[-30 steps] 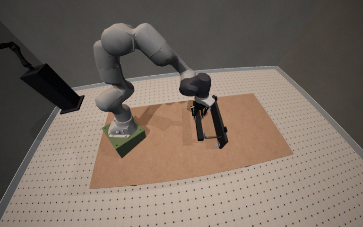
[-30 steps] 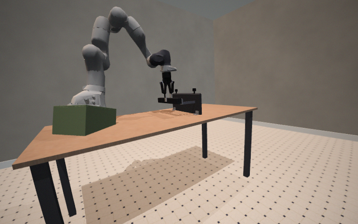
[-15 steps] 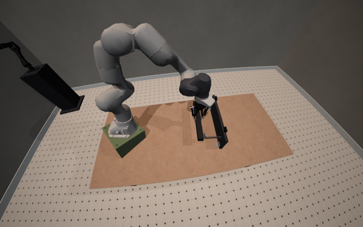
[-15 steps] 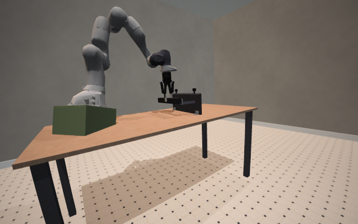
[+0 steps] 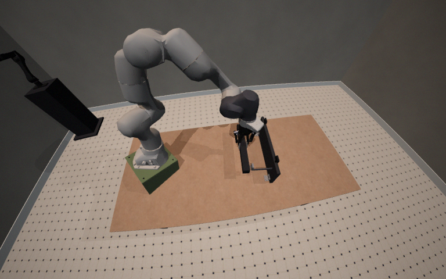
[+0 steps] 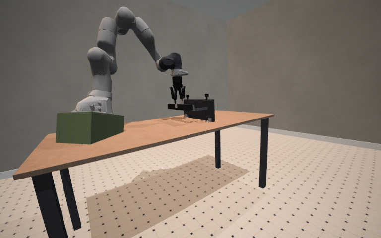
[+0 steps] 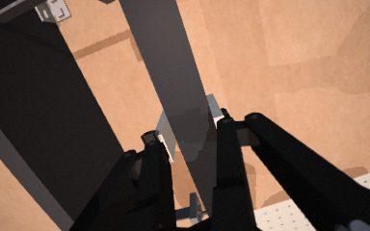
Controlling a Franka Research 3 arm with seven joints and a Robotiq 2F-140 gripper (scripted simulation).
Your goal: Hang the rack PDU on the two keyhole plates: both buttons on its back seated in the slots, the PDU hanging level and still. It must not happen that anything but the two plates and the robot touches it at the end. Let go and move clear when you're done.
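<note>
Now: the rack PDU 20 mm below my hand and 20 mm ahead of it. Round my hand: black upright panel: 170 mm ahead, 60 mm below, 40 mm to the right.
</note>
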